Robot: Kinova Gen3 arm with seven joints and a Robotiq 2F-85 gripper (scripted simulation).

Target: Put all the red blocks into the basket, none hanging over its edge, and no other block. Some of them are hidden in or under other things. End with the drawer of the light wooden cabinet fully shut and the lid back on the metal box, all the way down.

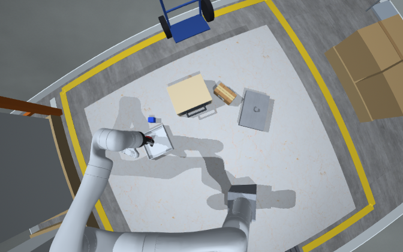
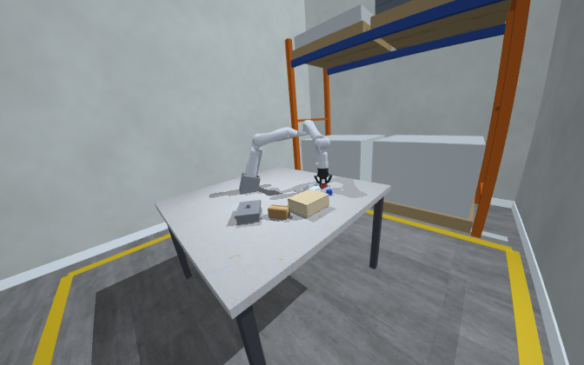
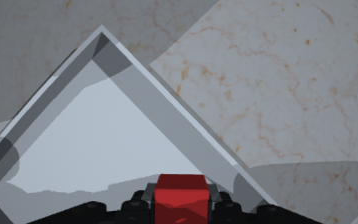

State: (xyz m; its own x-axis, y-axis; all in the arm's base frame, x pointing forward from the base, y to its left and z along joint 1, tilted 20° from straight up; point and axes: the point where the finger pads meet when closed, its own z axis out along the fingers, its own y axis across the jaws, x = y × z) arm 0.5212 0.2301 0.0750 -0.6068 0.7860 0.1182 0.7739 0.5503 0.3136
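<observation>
The basket is 40 mm behind my hand, 30 mm to the right of it and 20 mm below it. Also, from my hand: light wooden cabinet (70 mm ahead, 310 mm to the right, 10 mm above); cardboard box (10 mm behind, 480 mm to the right, 10 mm above); drawer (60 mm ahead, 310 mm to the right, 10 mm above).
</observation>
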